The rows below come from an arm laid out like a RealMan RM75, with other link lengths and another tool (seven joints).
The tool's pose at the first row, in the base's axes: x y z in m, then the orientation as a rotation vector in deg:
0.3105, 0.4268, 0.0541, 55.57, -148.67, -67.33
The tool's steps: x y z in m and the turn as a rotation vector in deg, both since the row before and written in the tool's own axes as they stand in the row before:
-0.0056, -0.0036, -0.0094, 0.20, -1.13, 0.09
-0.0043, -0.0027, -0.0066, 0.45, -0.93, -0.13
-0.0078, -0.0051, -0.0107, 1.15, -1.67, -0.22
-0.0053, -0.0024, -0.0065, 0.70, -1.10, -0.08
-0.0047, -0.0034, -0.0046, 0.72, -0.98, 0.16
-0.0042, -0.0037, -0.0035, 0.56, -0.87, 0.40
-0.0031, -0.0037, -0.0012, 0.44, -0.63, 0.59
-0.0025, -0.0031, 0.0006, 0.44, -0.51, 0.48
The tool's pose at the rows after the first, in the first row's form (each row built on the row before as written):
0.3201, 0.4225, 0.0588, 55.10, -149.72, -67.96
0.3272, 0.4195, 0.0621, 55.04, -150.79, -68.19
0.3395, 0.4146, 0.0672, 54.97, -153.01, -68.17
0.3469, 0.4122, 0.0711, 54.81, -154.44, -68.21
0.3537, 0.4100, 0.0730, 54.33, -155.83, -68.08
0.3599, 0.4080, 0.0739, 53.51, -157.03, -68.01
0.3646, 0.4069, 0.0730, 52.46, -157.97, -67.87
0.3681, 0.4069, 0.0711, -51.52, 158.53, 67.53

